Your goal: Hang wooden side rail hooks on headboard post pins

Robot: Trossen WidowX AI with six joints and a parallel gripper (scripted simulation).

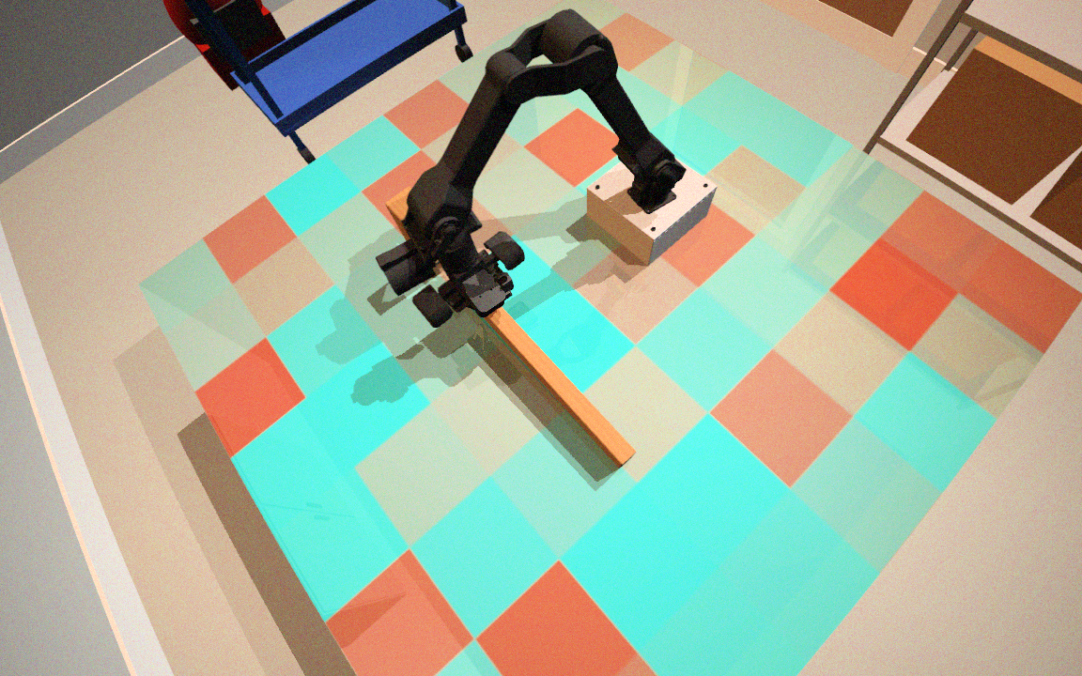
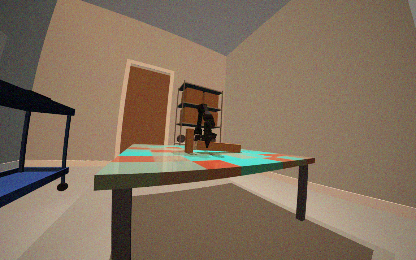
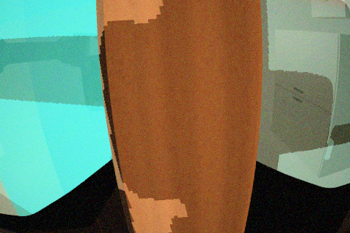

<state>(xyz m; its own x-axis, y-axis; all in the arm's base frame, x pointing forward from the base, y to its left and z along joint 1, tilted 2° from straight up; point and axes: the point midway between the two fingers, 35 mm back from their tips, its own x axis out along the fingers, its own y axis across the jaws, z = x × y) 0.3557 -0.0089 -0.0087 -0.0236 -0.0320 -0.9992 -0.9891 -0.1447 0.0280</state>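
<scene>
Now: the headboard post 140 mm to the right of my gripper tip, 40 mm above it and 30 mm ahead of it.
</scene>
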